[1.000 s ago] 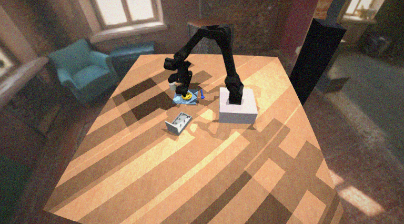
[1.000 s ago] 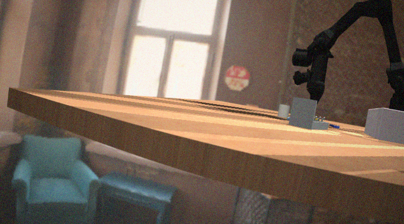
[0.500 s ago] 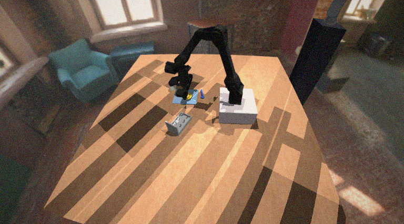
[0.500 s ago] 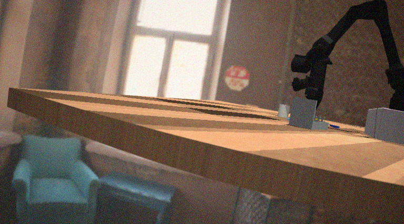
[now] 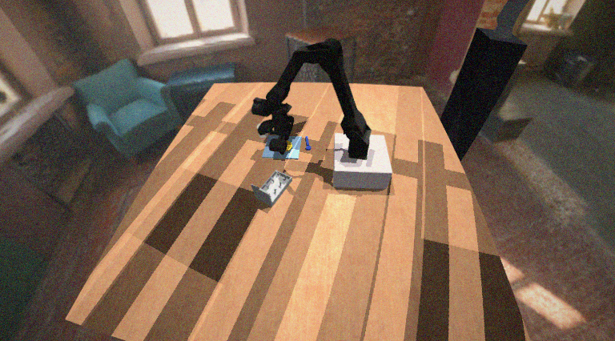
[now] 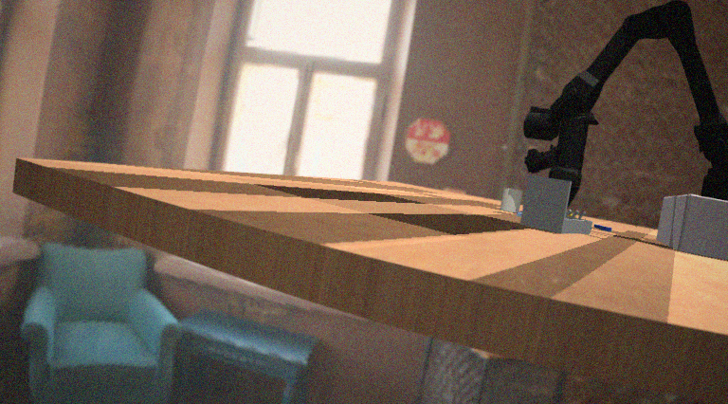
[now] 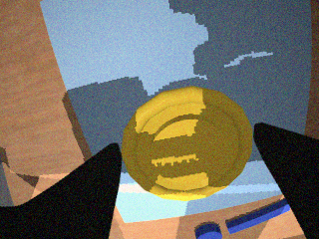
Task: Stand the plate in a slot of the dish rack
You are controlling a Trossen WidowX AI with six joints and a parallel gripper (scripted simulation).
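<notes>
Right now the dish rack is 20 mm behind my gripper tip, 200 mm to the left of it and 20 mm above it. Round my gripper tip: cup 120 mm ahead, 70 mm to the right, 20 mm above; then yellow plate 10 mm above.
</notes>
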